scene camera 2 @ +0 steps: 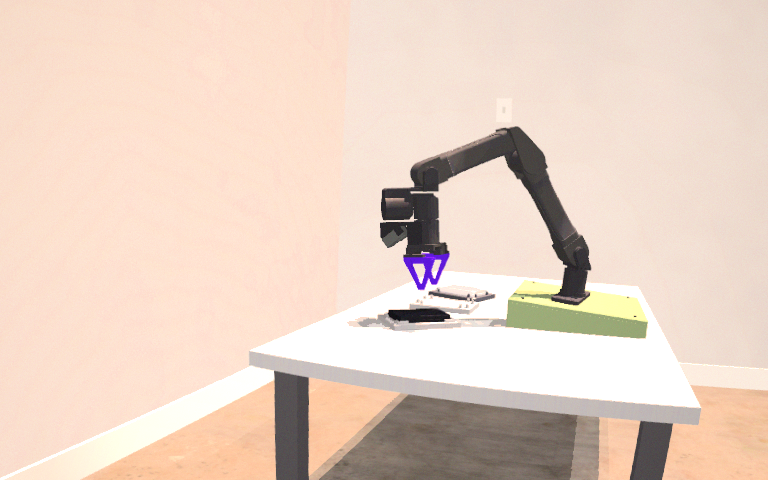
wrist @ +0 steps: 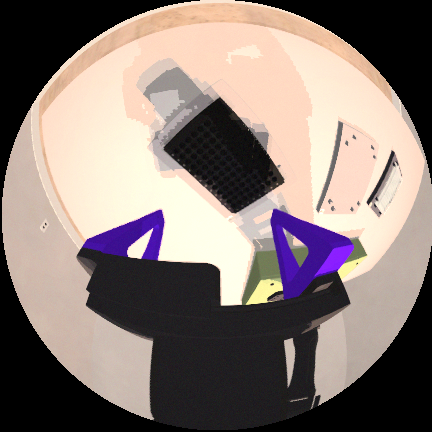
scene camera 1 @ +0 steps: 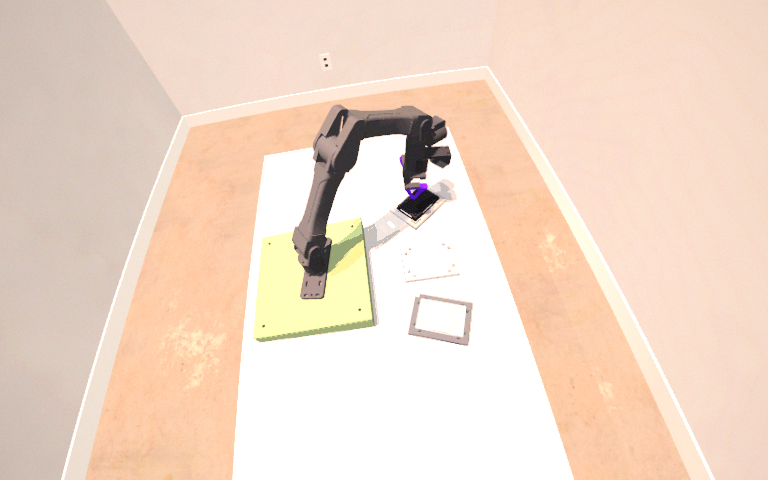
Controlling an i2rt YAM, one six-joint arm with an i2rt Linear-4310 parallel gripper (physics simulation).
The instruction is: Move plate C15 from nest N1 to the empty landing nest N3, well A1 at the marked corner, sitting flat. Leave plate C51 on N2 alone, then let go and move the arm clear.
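A black well plate [scene camera 1: 417,204] [scene camera 2: 417,315] [wrist: 225,155] sits on a pale nest [scene camera 1: 416,224] [scene camera 2: 424,325]. My gripper [scene camera 1: 408,182] [scene camera 2: 428,285] [wrist: 217,214] is open and empty, above and beside the black plate, apart from it. In the wrist view its fingers are not lined up with the plate's sides. A white plate [scene camera 1: 441,316] [scene camera 2: 459,290] [wrist: 390,187] lies on a grey nest [scene camera 1: 414,320]. Between these two stands an empty white nest [scene camera 1: 430,263] [scene camera 2: 444,306] [wrist: 350,170] with small corner posts. Plate labels, nest labels and the A1 mark are too small to read.
The arm stands on a yellow-green base block [scene camera 1: 283,294] [scene camera 2: 572,325] beside the nests. The white table [scene camera 1: 396,407] [scene camera 2: 481,362] has its edge beyond the nests. The arm's shadow falls across the black plate's nest and the table near it.
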